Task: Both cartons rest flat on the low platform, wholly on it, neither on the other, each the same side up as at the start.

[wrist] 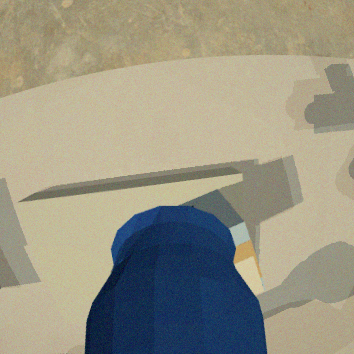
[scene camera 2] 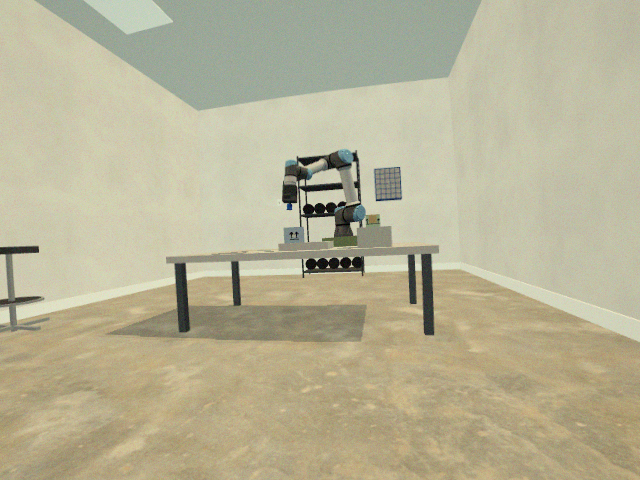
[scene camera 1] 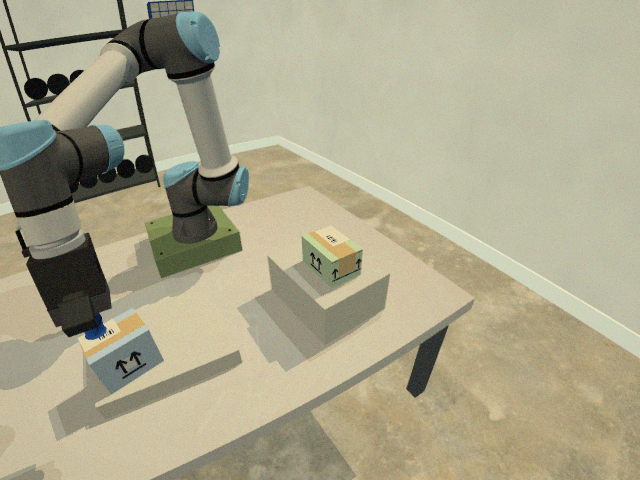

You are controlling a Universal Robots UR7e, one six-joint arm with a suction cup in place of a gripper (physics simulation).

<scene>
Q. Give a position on my suction cup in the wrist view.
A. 173, 277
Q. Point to a low flat platform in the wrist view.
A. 71, 230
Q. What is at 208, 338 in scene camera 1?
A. A low flat platform.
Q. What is my suction cup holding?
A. Nothing.
</scene>
